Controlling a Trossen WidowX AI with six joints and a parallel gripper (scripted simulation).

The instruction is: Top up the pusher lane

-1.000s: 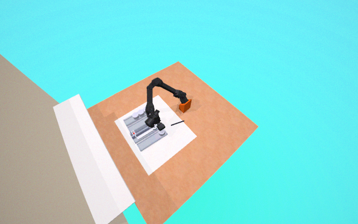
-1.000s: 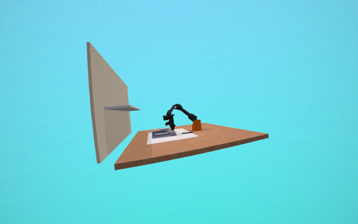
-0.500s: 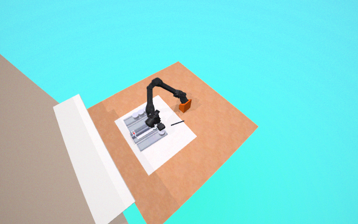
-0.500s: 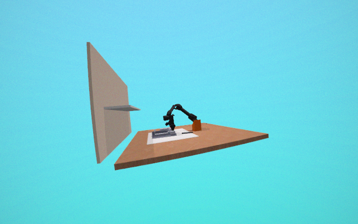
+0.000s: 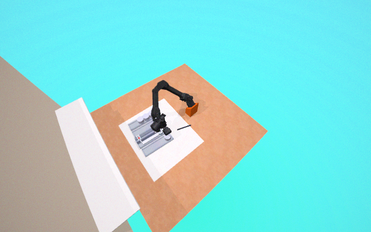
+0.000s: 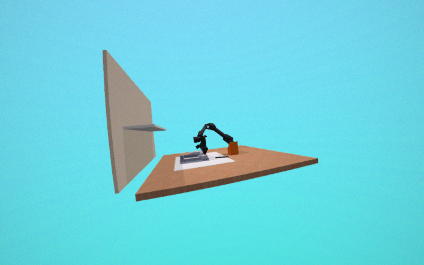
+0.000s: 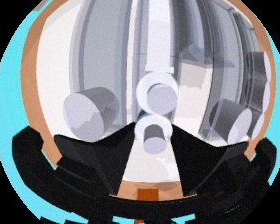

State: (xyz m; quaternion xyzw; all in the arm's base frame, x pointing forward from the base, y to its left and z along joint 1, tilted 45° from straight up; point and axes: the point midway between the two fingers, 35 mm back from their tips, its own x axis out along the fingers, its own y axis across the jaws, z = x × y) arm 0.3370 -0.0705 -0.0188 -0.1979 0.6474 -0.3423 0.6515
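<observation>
Right now my gripper tip is 140 mm short of the grey lane rack, 50 mm to the left of it and 10 mm above it. The rest, counted from my gripper tip: thin black rod (150 mm behind, 110 mm to the left, 20 mm below); then red mark (210 mm ahead, 80 mm to the right, 40 mm above); then shelf (500 mm ahead, 340 mm above, 80 mm to the right).
</observation>
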